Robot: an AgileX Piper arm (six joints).
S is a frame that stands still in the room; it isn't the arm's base.
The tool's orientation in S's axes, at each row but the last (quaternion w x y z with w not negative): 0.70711 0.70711 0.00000 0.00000; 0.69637 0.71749 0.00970 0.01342; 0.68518 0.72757 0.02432 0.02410; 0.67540 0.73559 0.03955 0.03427; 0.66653 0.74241 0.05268 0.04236
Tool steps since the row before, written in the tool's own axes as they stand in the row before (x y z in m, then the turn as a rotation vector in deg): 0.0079 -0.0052 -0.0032 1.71 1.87 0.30; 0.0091 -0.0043 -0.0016 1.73 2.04 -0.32; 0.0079 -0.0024 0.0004 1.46 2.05 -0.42; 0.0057 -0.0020 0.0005 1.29 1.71 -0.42; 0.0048 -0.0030 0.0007 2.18 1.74 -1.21
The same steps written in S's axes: 0.0079 0.0032 -0.0052 1.71 -0.30 1.87; 0.0091 0.0020 -0.0042 1.71 0.32 2.06; 0.0079 0.0003 -0.0024 1.43 0.40 2.07; 0.0057 0.0003 -0.0021 1.26 0.41 1.74; 0.0048 0.0003 -0.0031 2.04 1.30 1.84
